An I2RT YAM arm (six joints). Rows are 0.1 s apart.
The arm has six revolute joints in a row. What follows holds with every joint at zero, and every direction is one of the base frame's.
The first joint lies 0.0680 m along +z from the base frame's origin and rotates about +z.
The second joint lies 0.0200 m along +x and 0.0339 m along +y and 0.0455 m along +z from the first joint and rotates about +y.
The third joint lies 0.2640 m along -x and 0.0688 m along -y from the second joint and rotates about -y.
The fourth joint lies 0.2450 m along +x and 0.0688 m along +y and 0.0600 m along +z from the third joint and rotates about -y.
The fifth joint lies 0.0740 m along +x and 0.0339 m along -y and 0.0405 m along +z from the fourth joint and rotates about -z.
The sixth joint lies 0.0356 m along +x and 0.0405 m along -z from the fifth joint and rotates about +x.
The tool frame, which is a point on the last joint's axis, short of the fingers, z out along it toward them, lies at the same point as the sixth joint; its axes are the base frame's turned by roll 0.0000, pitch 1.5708 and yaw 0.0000 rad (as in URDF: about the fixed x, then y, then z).
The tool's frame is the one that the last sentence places.
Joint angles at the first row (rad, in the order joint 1, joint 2, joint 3, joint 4, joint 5, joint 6):
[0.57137, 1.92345, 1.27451, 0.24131, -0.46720, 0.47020]
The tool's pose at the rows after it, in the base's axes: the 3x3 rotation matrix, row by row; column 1 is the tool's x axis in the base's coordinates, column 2 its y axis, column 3 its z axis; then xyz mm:
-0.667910, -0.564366, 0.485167; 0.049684, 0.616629, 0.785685; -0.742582, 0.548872, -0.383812; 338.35, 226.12, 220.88
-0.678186, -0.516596, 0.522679; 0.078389, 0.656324, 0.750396; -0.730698, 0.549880, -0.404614; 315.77, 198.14, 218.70
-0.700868, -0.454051, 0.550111; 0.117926, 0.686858, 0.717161; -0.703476, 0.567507, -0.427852; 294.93, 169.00, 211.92
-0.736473, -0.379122, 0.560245; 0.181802, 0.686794, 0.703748; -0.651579, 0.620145, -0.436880; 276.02, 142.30, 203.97
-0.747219, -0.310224, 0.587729; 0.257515, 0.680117, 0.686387; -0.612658, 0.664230, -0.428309; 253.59, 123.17, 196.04
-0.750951, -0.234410, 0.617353; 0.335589, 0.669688, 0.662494; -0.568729, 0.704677, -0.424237; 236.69, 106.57, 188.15
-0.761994, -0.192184, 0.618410; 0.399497, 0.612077, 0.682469; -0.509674, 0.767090, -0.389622; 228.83, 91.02, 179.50
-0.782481, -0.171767, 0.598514; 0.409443, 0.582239, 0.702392; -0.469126, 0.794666, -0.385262; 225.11, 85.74, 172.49
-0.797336, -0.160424, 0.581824; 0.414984, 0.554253, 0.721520; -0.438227, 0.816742, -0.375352; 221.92, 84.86, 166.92
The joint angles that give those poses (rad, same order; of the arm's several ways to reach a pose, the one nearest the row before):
[0.55293, 1.80282, 1.13469, 0.23292, -0.42663, 0.44644]
[0.52324, 1.68353, 0.99113, 0.23773, -0.39935, 0.45730]
[0.48035, 1.57440, 0.85596, 0.23715, -0.39175, 0.48201]
[0.42937, 1.47815, 0.73560, 0.24396, -0.41877, 0.54279]
[0.40133, 1.37722, 0.61097, 0.27943, -0.41398, 0.61598]
[0.36881, 1.29663, 0.51404, 0.30249, -0.40649, 0.68870]
[0.31209, 1.26541, 0.43946, 0.37179, -0.47757, 0.76362]
[0.28963, 1.26629, 0.40796, 0.39658, -0.52614, 0.79261]
[0.28603, 1.27397, 0.38224, 0.43390, -0.55630, 0.82379]

